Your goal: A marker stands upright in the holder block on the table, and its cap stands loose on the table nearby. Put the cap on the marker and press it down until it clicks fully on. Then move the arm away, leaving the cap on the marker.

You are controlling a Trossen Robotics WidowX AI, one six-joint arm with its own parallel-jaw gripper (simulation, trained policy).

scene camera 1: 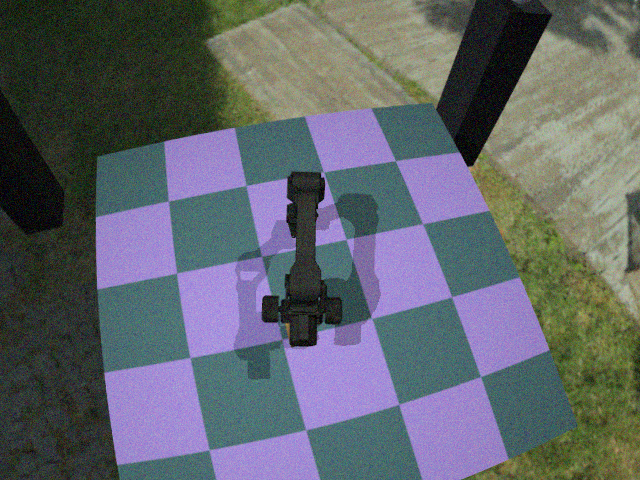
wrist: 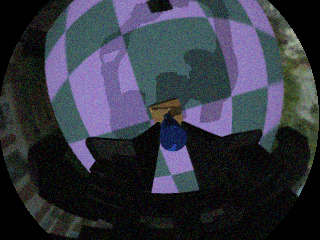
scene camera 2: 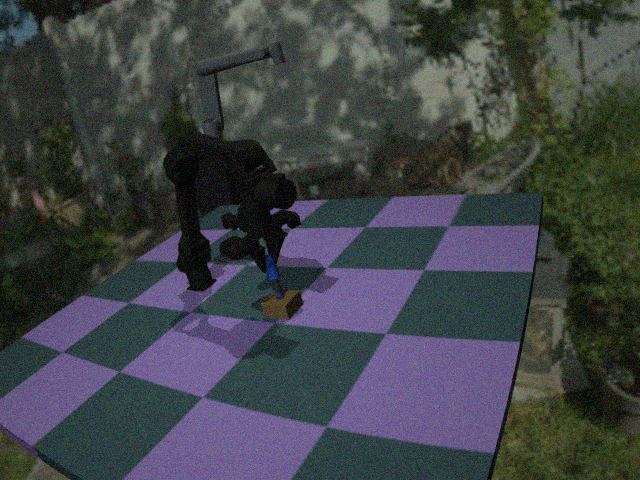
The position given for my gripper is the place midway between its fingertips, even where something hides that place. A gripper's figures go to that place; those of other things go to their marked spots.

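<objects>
My gripper [wrist: 170, 125]: 0.10 m from the lens. A blue cap [wrist: 172, 137]: 0.08 m from the lens.
</objects>
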